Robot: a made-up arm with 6 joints.
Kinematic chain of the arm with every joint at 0, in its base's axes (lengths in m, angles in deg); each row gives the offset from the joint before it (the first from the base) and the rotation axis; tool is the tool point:
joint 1: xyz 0 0 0.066 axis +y
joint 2: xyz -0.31 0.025 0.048 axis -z
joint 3: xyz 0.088 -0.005 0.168 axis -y
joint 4: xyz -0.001 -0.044 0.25 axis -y
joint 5: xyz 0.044 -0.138 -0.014 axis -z
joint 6: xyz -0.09 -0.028 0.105 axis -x
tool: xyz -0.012 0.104 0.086
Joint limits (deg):
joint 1: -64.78..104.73
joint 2: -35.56..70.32
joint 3: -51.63..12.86
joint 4: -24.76..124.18
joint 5: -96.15..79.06
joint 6: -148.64..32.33
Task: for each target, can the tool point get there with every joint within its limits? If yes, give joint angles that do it. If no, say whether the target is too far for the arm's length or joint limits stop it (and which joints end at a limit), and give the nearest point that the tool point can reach.
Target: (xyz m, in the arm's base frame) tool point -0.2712 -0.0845 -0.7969
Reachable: no: joint limits stop it (at a limit: joint 1, joint 3, joint 4) | nearest point -0.5155 -0.0320 -0.3714 | short by 0.493 m
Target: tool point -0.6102 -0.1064 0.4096
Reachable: yes | joints -33.28 44.37 -23.15 44.21 21.88 -14.78
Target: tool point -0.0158 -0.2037 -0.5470
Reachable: no: joint limits stop it (at a limit: joint 1, joint 3) | nearest point 0.1957 -0.1191 -0.2557 | short by 0.370 m
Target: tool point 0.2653 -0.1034 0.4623
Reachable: yes | joints 60.64 -22.02 -44.54 100.97 58.36 -84.50
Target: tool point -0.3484 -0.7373 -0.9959
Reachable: no: too far | nearest point -0.4453 -0.4673 -0.2855 | short by 0.766 m
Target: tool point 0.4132 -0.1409 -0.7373
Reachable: no: joint limits stop it (at a limit: joint 1, joint 3) | nearest point 0.3801 -0.0736 -0.3170 | short by 0.427 m
